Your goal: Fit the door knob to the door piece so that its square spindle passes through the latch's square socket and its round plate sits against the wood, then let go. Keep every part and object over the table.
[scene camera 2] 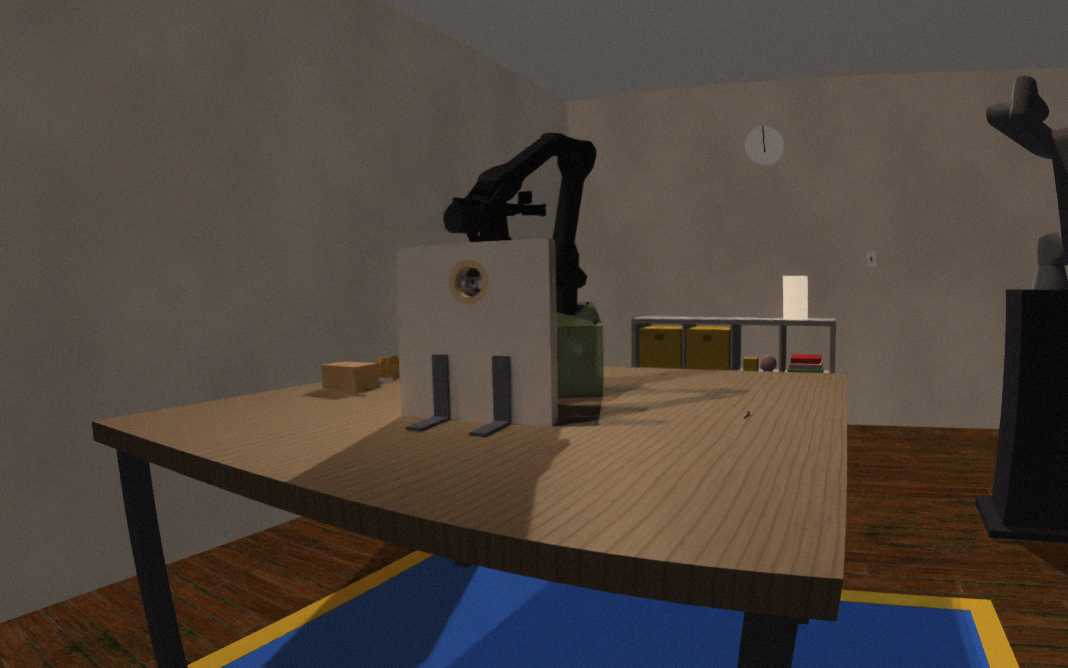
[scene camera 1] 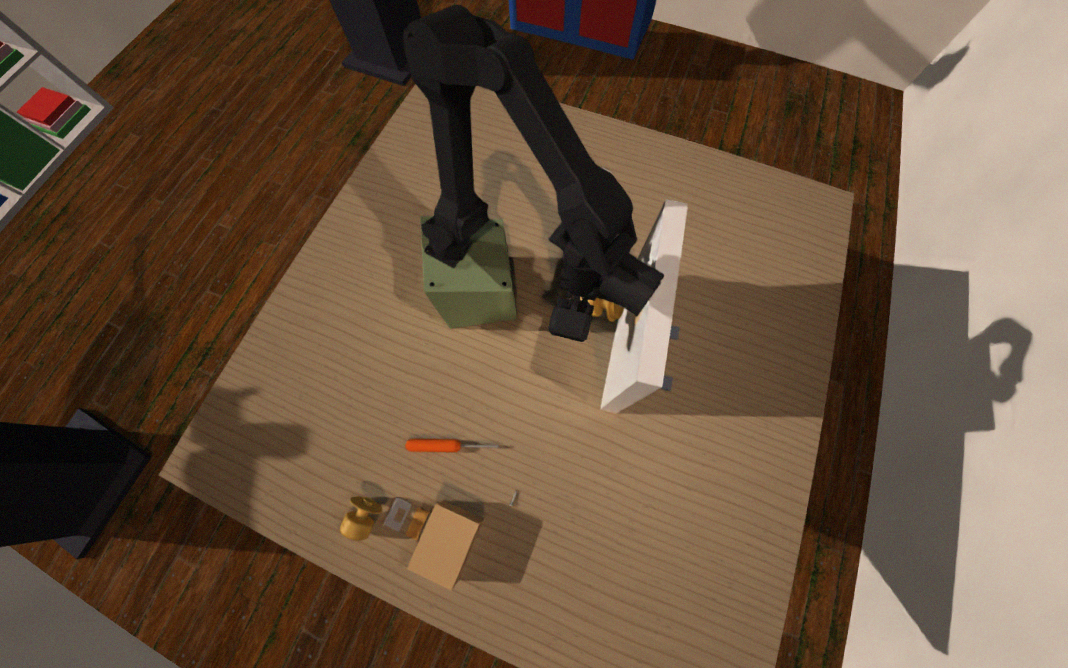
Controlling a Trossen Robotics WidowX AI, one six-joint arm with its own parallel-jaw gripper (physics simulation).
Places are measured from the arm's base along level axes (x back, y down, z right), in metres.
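Pixels of known places: gripper, fingertip midpoint: [scene camera 1: 578, 296]; arm's base, origin of the base link: [scene camera 2: 564, 308] [scene camera 1: 447, 248].
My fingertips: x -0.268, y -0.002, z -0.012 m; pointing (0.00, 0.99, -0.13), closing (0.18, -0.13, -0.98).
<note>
Ahead of a thing's pixels: the offset from my fingertips to its top centre. "pt": to the spot under its first point. Level surfaces: height alone.
The white door piece [scene camera 1: 667, 283] [scene camera 2: 480, 338] stands upright on the table. In the scene camera 2 view its round wood-rimmed hole @(pt dx -0.140, dy -0.039, dz +0.012 m) [scene camera 2: 453, 293] shows a grey metal part @(pt dx -0.119, dy -0.059, dz -0.011 m) [scene camera 2: 470, 281] inside. My gripper [scene camera 1: 600, 305] is shut on the gold door knob @(dx -0.077, dy -0.060, dz -0.009 m) [scene camera 1: 608, 309], on the door's side towards the robot base. The knob is close to the door face; the arm hides part of it. Its spindle, and whether its plate touches the wood, cannot be seen. In the scene camera 2 view the door hides the knob and fingertips.
An orange screwdriver @(dx +0.118, dy +0.165, dz +0.339 m) [scene camera 1: 433, 445], a second gold knob @(dx +0.211, dy +0.121, dz +0.536 m) [scene camera 1: 358, 521], a grey plate-like part @(dx +0.155, dy +0.181, dz +0.506 m) [scene camera 1: 397, 514] and a tan block @(dx +0.037, dy +0.131, dz +0.499 m) [scene camera 1: 445, 545] [scene camera 2: 348, 376] lie on the table @(dy +0.191 m) [scene camera 1: 669, 488] [scene camera 2: 669, 488]. The green base [scene camera 1: 470, 303] [scene camera 2: 580, 358] stands beside the door.
</note>
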